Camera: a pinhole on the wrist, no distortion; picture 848 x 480 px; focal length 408.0 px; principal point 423.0 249.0 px. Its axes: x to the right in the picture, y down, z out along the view. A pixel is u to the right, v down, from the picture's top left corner.
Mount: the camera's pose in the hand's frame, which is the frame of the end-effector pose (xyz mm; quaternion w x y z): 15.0 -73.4 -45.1 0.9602 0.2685 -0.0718 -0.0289
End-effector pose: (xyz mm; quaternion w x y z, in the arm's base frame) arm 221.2 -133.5 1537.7 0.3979 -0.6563 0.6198 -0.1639
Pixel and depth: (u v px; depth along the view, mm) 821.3 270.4 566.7
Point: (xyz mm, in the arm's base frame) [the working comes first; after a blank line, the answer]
In the camera's frame: 553.2 29.7 566.7

938.4 -450.1 1362.7
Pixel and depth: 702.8 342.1 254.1
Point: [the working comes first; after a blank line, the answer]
In the camera's frame: 174.3 58.0 254.1

520.7 -218.2 1480.4
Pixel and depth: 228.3 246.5 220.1
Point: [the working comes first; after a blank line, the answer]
In the camera's frame: -105.0 -1.3 220.1

410.7 7.8 1620.1
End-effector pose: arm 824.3 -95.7 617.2 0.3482 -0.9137 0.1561 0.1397
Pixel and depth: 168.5 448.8 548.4
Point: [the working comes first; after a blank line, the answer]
In the camera's frame: -342.1 268.6 548.4

416.7 396.5 447.5
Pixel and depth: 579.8 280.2 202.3
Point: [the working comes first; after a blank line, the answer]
In the camera's frame: 77.7 15.5 202.3

924.4 111.6 593.2
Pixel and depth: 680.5 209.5 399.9
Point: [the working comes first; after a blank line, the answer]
In the camera's frame: 252.4 -38.7 399.9

1092.4 310.1 523.7
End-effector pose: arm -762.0 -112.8 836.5 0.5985 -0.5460 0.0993 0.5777
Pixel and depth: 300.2 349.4 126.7
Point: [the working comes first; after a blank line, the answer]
In the camera's frame: -38.1 31.2 126.7

-726.3 -52.0 954.1
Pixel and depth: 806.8 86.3 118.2
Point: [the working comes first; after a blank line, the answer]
In the camera's frame: 111.2 -47.1 118.2

-603.7 31.4 873.4
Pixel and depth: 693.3 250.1 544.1
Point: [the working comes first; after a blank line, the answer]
In the camera's frame: 360.5 1.5 544.1

-600.0 509.7 1004.5
